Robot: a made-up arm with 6 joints. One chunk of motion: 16 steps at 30 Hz.
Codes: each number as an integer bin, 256 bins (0 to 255) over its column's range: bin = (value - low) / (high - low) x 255, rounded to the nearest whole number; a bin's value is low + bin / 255 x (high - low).
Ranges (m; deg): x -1.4..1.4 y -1.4..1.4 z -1.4..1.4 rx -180..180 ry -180..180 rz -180..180
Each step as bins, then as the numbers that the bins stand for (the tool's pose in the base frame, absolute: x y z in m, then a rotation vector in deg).
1 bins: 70 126 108 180 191 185
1 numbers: -0.6314 -0.0165 -0.2141 74.12 89.65 81.18
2 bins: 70 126 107 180 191 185
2 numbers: -0.6314 -0.0165 -0.2251 74.12 89.65 81.18
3 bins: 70 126 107 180 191 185
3 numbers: -0.6314 -0.0165 -0.2251 74.12 89.65 81.18
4 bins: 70 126 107 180 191 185
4 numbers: -0.6314 -0.0165 -0.2251 74.12 89.65 81.18
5 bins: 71 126 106 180 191 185
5 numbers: -0.6204 -0.0165 -0.2361 74.12 89.65 81.18
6 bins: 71 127 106 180 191 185
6 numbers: -0.6204 -0.0055 -0.2361 74.12 89.65 81.18
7 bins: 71 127 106 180 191 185
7 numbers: -0.6204 -0.0055 -0.2361 74.12 89.65 81.18
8 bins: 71 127 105 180 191 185
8 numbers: -0.6204 -0.0055 -0.2471 74.12 89.65 81.18
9 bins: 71 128 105 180 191 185
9 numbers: -0.6204 0.0055 -0.2471 74.12 89.65 81.18
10 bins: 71 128 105 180 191 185
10 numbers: -0.6204 0.0055 -0.2471 74.12 89.65 81.18
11 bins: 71 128 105 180 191 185
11 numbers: -0.6204 0.0055 -0.2471 74.12 89.65 81.18
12 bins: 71 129 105 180 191 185
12 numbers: -0.6204 0.0165 -0.2471 74.12 89.65 81.18
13 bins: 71 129 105 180 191 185
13 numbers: -0.6204 0.0165 -0.2471 74.12 89.65 81.18
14 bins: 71 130 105 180 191 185
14 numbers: -0.6204 0.0275 -0.2471 74.12 89.65 81.18
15 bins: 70 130 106 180 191 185
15 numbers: -0.6314 0.0275 -0.2361 74.12 89.65 81.18
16 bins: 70 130 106 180 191 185
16 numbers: -0.6314 0.0275 -0.2361 74.12 89.65 81.18
